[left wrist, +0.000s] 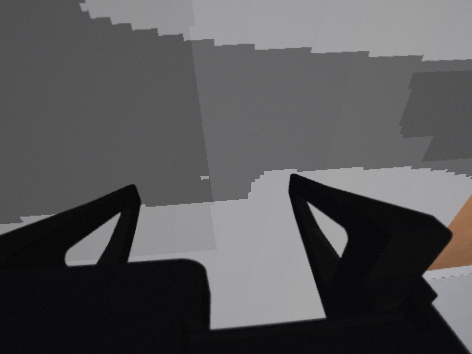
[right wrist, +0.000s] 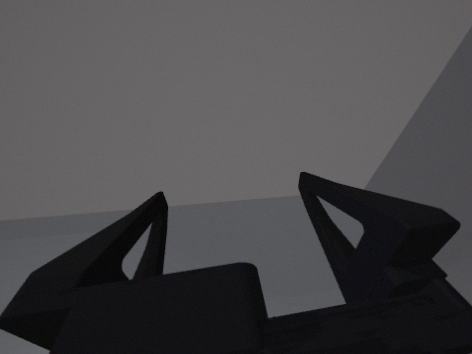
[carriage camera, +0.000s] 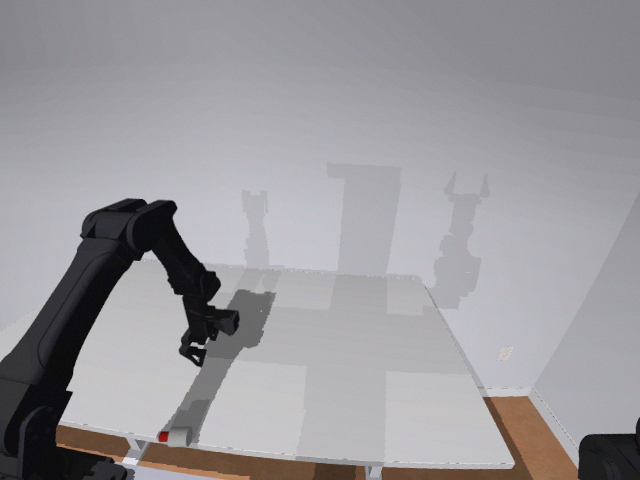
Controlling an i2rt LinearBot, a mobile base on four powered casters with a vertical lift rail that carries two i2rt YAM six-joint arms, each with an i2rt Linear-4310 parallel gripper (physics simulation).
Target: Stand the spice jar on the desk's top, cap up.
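Frame: origin at the left arm's base, x left, y back, z up, level; millimetres.
Where they show: left gripper, fingertip midpoint: (left wrist: 214, 187) (carriage camera: 206, 352); right gripper, fingertip midpoint: (right wrist: 233, 188).
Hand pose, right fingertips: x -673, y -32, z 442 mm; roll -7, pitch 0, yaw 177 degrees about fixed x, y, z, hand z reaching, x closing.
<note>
After its pixels a point has its place.
The spice jar (carriage camera: 178, 437) {y -173, x -49, z -193 mm}, a pale grey cylinder with a red cap, is on its side at the desk's (carriage camera: 434, 413) {y -296, x -632, z -228 mm} front edge in the carriage view, cap pointing left. It overlaps the edge line; whether it overhangs or is fully supported is unclear. It does not show in the wrist views. My left gripper (carriage camera: 205, 350) {y -412, x -6, z -205 mm} (left wrist: 214, 187) {y -412, x -6, z -205 mm} is open and empty, pointing down above the desk, farther back than the jar and slightly right of it. My right gripper (right wrist: 233, 188) {y -32, x -673, z 442 mm} is open and empty, facing the wall, away from the jar.
My left arm (carriage camera: 67, 315) {y -109, x -21, z 189 mm} reaches over the desk's left side. Part of my right arm (carriage camera: 610, 457) {y -23, x -637, z 131 mm} shows at the lower right. A wall (carriage camera: 310, 113) {y -1000, x -240, z 451 mm} stands behind the desk. Brown floor (carriage camera: 522, 423) {y -837, x -1618, z -1179 mm} shows beyond the desk's right edge. Arm shadows fall across the desktop.
</note>
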